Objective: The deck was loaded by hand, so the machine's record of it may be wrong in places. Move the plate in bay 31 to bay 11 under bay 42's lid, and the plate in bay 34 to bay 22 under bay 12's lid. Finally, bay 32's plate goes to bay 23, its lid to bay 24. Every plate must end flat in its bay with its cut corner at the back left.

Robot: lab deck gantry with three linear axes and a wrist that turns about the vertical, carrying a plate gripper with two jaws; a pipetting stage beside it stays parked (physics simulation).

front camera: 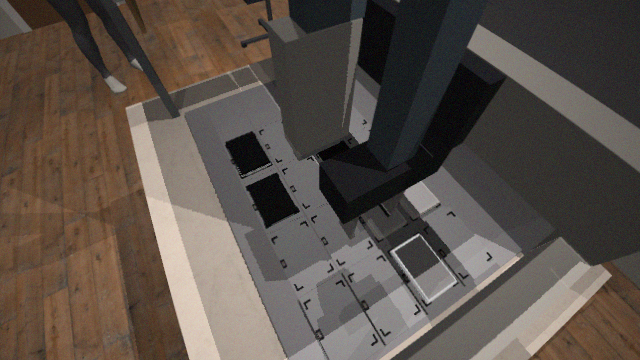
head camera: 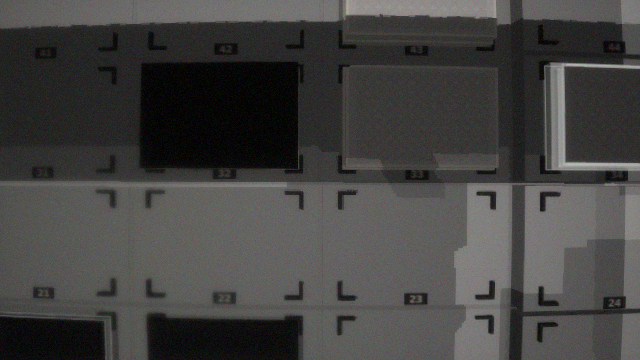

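Where they show: gripper, fingertip midpoint: (front camera: pixel 365 219); robot's base, link origin: (front camera: pixel 226 145).
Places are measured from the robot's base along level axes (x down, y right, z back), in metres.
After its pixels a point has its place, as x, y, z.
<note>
In bay 11 a black lid (front camera: pixel 248 154) @[-0.017, -0.043, -0.076] (head camera: pixel 50 340) @[-0.017, -0.071, -0.086] lies over a pale-edged plate. Bay 12's black lid (front camera: pixel 273 200) @[-0.008, -0.044, -0.238] (head camera: pixel 225 341) @[-0.008, -0.070, -0.231] lies low in its bay. Bay 32 holds a black-topped plate (front camera: pixel 334 149) @[-0.017, -0.260, -0.181] (head camera: pixel 220 115) @[-0.017, -0.256, -0.230], mostly hidden in the front view. A plate with a bright white rim (front camera: pixel 422 257) @[-0.029, -0.265, -0.540] (head camera: pixel 600 115) @[-0.029, -0.256, -0.527] stands in bay 34. In the head view, bays 22, 23, 42 and the visible parts of 24 and 31 hold no plate. My gripper (front camera: pixel 375 222) @[-0.160, -0.160, -0.440] hangs above the deck, jaws apart, with no plate between them. Cut corners cannot be made out.
A grey, clear-edged plate (head camera: pixel 420 117) @[-0.014, -0.256, -0.390] is in bay 33 and a white plate (front camera: pixel 422 199) @[-0.014, -0.371, -0.427] (head camera: pixel 420 22) @[-0.014, -0.334, -0.391] in bay 43. The parked pipetting stage (front camera: pixel 320 85) hides the deck around bay 31 in the front view. A pale wall (front camera: pixel 175 215) @[0.010, 0.192, -0.142] edges the deck.
</note>
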